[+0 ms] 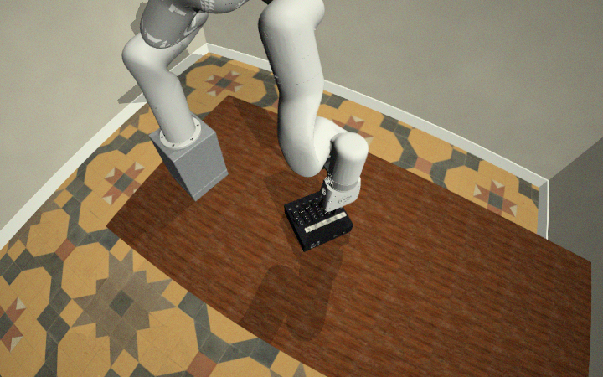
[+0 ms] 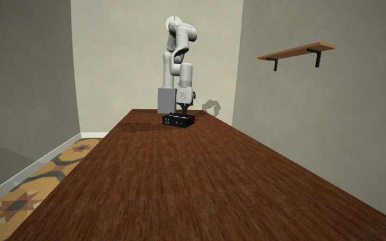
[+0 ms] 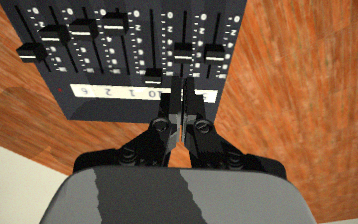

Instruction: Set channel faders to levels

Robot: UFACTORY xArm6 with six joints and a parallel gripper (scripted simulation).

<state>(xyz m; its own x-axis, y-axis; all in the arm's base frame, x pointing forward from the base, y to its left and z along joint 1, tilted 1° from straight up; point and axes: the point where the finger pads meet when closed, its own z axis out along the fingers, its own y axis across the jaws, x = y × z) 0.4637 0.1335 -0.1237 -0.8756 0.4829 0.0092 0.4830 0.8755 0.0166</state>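
Right now the channel 3 fader cap is 3 cm below my hand, 2 cm to the right of it and 2 cm behind it. From my hand the other things lie so: channel 2 fader cap: 3 cm below, 2 cm behind, 1 cm to the left; channel 4 cap: 6 cm behind, 3 cm below, 2 cm to the right; channel 1 fader cap: 3 cm to the left, 3 cm below, 1 cm behind.
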